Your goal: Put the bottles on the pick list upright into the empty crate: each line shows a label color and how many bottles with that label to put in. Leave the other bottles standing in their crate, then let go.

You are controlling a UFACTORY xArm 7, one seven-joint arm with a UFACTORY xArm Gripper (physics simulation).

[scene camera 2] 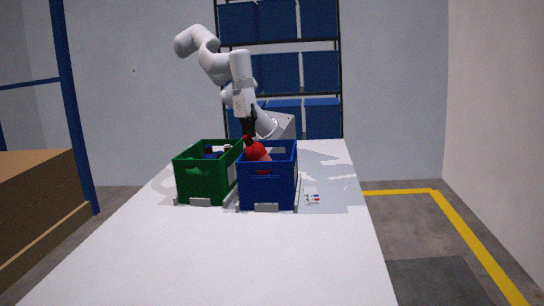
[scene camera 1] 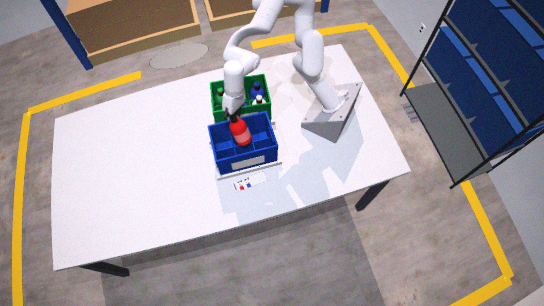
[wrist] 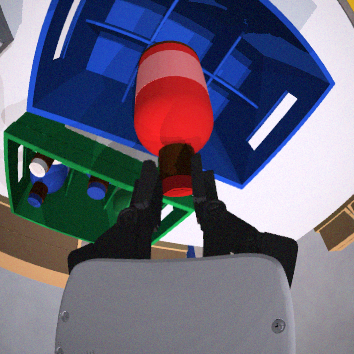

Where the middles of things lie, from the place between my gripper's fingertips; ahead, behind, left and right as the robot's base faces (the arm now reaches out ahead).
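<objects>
The red bottle [wrist: 173, 118] is 7 cm below my hand, and it is also 2 cm to the left of my hand and 1 cm behind it.
</objects>
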